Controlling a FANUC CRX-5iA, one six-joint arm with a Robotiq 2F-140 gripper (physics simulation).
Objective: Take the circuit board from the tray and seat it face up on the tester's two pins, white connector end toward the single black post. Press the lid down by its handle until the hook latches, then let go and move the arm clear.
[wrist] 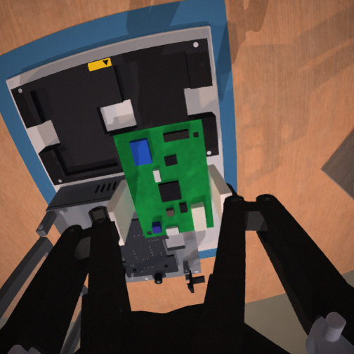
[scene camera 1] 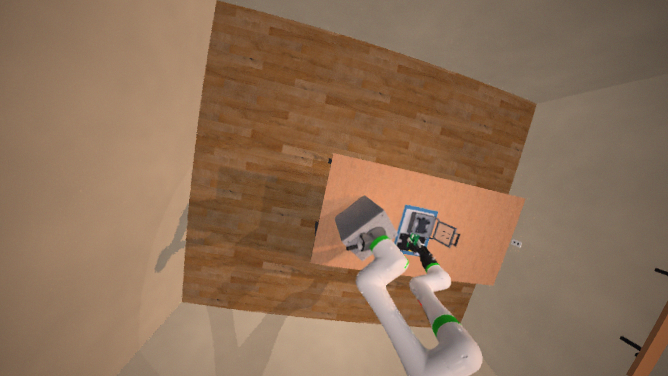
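Pixels of known places: gripper, fingertip midpoint: (scene camera 1: 412,239); arm's base, origin of the base link: (scene camera 1: 373,236).
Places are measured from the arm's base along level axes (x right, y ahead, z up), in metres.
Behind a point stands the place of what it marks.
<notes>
The green circuit board (wrist: 145,185) (scene camera 1: 414,241) @[x 0.194, y 0.403, z -0.249 m] is face up between the fingers of my gripper (wrist: 169,185) (scene camera 1: 413,244) @[x 0.181, y 0.391, z -0.255 m], which is shut on its long sides. White connectors are at its lower end in the wrist view. It hangs over the border between the black tray (wrist: 155,75) and the grey tester (wrist: 137,250) (scene camera 1: 422,223) @[x 0.065, y 0.479, z -0.276 m], covering part of both. The lid (scene camera 1: 437,241) @[x 0.189, y 0.562, z -0.201 m] stands open to the tester's right in the scene view, its black handle (scene camera 1: 456,240) @[x 0.128, y 0.613, z -0.074 m] outward. A small black post (wrist: 158,278) and a black hook-like part (wrist: 195,281) show at the tester's lower edge. The two pins cannot be made out.
Tray and tester are on a blue-edged mat (wrist: 100,37) (scene camera 1: 420,207) @[x -0.042, y 0.499, z -0.345 m] on the wooden table (scene camera 1: 370,175) @[x -0.320, y 0.088, z -0.345 m]. A grey pedestal box (scene camera 1: 365,215) @[x -0.121, y -0.040, z -0.031 m] under the arm's base stands to the left in the scene view. Part of the open lid's frame shows at the lower left of the wrist view.
</notes>
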